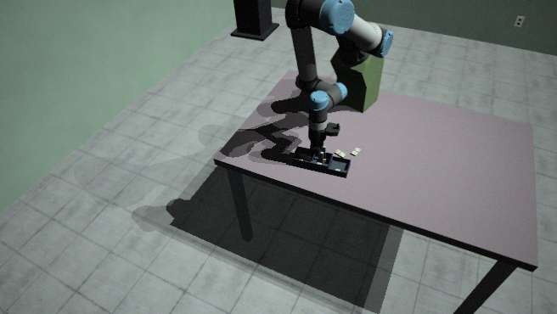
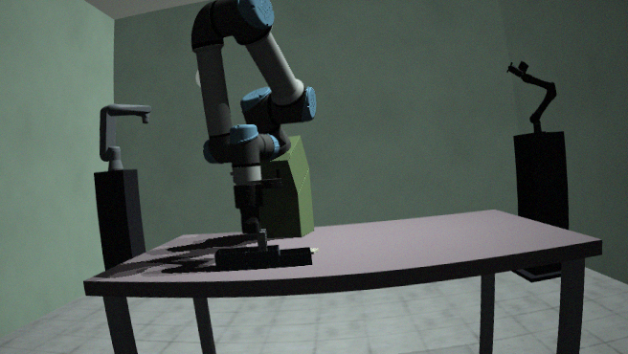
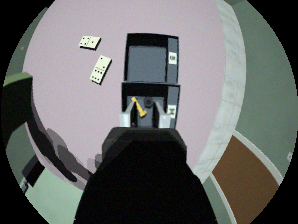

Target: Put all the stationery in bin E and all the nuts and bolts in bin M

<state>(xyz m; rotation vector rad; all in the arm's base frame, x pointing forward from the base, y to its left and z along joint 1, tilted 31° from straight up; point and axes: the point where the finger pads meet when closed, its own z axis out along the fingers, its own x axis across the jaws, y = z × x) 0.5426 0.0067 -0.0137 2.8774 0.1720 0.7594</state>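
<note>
The yellow thing lies 3 cm below my hand, 1 cm to the right of it and 1 cm behind it. Also, from my hand: red item (8 cm to the right, 3 cm below); small grey object (8 cm to the right, 2 cm below, 1 cm ahead).
</note>
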